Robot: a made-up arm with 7 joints.
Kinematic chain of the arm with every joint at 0, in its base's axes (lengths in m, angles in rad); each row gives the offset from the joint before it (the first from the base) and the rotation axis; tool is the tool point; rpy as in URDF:
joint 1: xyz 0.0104 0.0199 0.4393 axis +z
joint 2: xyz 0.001 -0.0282 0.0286 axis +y
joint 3: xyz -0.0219 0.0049 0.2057 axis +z
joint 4: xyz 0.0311 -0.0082 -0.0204 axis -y
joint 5: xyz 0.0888 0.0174 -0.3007 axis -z
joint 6: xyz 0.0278 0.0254 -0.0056 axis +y
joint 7: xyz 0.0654 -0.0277 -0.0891 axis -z
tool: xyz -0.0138 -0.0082 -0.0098 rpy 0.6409 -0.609 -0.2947
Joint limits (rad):
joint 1: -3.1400..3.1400
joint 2: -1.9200..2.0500
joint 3: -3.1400..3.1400
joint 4: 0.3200..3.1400
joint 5: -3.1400..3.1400
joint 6: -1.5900..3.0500
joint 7: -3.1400..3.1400
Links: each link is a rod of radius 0.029 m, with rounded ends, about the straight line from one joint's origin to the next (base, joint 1, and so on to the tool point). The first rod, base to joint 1, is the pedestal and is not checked.
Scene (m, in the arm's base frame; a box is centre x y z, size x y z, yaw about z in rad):
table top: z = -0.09
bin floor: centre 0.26 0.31 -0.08 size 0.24 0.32 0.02 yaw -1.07
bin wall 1: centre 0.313 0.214 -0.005 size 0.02 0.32 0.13 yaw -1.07
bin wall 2: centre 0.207 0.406 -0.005 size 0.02 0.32 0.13 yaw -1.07
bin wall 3: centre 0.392 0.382 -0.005 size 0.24 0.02 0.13 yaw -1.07
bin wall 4: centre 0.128 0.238 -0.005 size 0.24 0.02 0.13 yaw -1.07
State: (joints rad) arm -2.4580 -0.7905 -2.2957 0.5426 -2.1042 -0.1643 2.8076
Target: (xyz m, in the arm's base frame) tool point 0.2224 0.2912 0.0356
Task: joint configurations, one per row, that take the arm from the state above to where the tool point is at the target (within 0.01 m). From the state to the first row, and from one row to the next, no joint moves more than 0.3 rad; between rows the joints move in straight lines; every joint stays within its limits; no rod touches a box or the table.
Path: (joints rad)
1: -2.6079 -0.8496 -2.4994 0.7472 -2.0879 -0.1123 2.8251
2: -2.7577 -0.9088 -2.7030 0.9518 -2.0715 -0.0604 2.8425
3: -2.9076 -0.9679 -2.9067 1.1564 -2.0552 -0.0084 2.8600
4: -2.8344 -1.2257 -2.9337 1.3789 -1.9574 0.1729 2.8715
5: -2.7612 -1.4835 -2.9608 1.6015 -1.8597 0.3542 2.8829

